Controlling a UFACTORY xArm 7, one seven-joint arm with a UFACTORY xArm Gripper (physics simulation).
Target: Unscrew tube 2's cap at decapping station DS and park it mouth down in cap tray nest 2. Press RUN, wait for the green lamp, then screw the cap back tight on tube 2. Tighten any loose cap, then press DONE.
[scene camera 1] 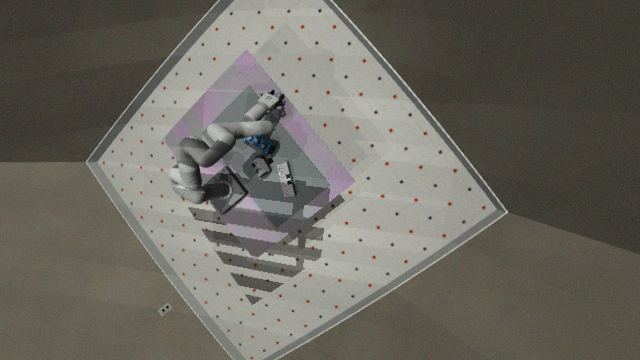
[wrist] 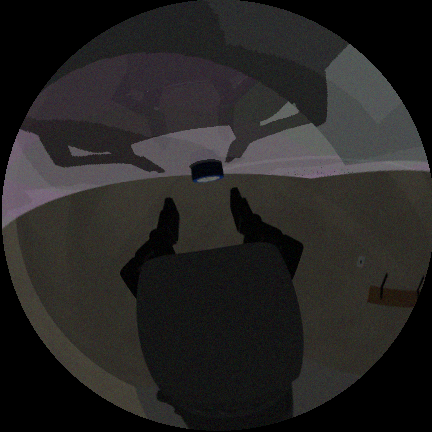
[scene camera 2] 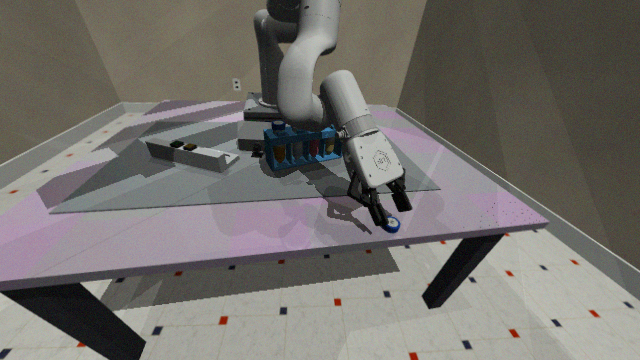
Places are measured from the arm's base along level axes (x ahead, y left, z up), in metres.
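Pixels of known places: gripper, fingertip midpoint: (scene camera 1: pixel 278 93) (wrist: pixel 202 201) (scene camera 2: pixel 394 217); arm's base, link origin: (scene camera 1: pixel 224 189) (scene camera 2: pixel 273 102).
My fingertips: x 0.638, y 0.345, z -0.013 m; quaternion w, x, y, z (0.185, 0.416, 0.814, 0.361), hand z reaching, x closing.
For each thing: its top centre in the pictures, then the offset to it from my fingertips. "spot": a spot on its surface instead.
- orange tube, top centre: (scene camera 2: pixel 278 123) 0.223 m back, 0.255 m right, 0.085 m up
- blue cap, top centre: (scene camera 2: pixel 278 122) 0.223 m back, 0.255 m right, 0.087 m up
- long white unit, top centre: (scene camera 2: pixel 191 139) (scene camera 1: pixel 284 180) 0.229 m back, 0.491 m right, 0.019 m up
- pale grey box, top centre: (scene camera 2: pixel 258 119) (scene camera 1: pixel 256 166) 0.333 m back, 0.334 m right, 0.049 m up
- small black part, surface spot: (scene camera 2: pixel 257 150) spot: 0.264 m back, 0.327 m right, 0.019 m down
A blue cap with a pale disc on its face (scene camera 2: pixel 392 224) (wrist: pixel 207 171) lies on the pink table near its edge. My gripper (scene camera 1: pixel 279 97) (scene camera 2: pixel 393 215) (wrist: pixel 202 201) is open and empty; in the wrist view the cap shows beyond and between the fingertips. In scene camera 2 one fingertip overlaps the cap's edge; contact cannot be told. A blue rack (scene camera 1: pixel 261 145) (scene camera 2: pixel 300 162) holds several tubes. The orange tube (scene camera 2: pixel 279 153) has a blue cap (scene camera 2: pixel 278 125); the arm hides the other tube tops. Tube numbers are unreadable. A long white unit (scene camera 1: pixel 286 178) (scene camera 2: pixel 200 158) carries green and amber buttons.
A pale grey box (scene camera 1: pixel 260 166) (scene camera 2: pixel 249 131) stands between the rack and the arm's base (scene camera 2: pixel 250 112). A small black part (scene camera 2: pixel 257 150) sits before it. The rack is close under the arm. The table's front edge (scene camera 2: pixel 200 264) runs close past the loose cap.
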